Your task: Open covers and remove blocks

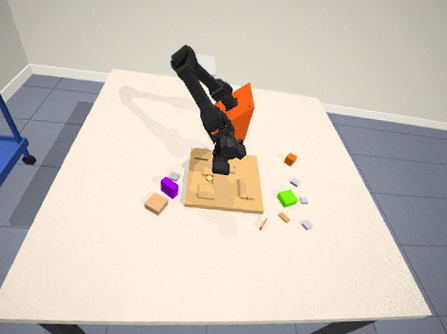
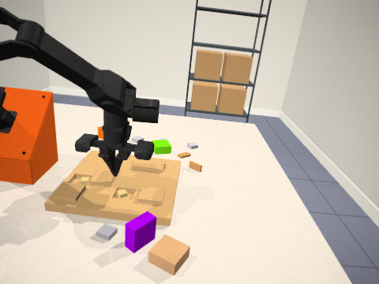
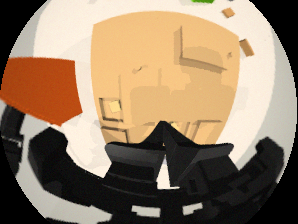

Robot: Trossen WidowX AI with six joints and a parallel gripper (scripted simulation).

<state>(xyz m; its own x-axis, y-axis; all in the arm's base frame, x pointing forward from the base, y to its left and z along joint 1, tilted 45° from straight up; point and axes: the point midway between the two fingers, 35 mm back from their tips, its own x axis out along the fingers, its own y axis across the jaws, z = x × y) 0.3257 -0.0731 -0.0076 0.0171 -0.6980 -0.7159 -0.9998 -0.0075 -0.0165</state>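
My gripper tip is 30 mm to the right of the tan puzzle board and 30 mm above it. The rest, counted from my gripper tip: green block: 80 mm ahead, 290 mm to the left, 30 mm below; grey piece: 30 mm ahead, 160 mm to the right, 40 mm below; purple block: 100 mm ahead, 170 mm to the right, 20 mm below.
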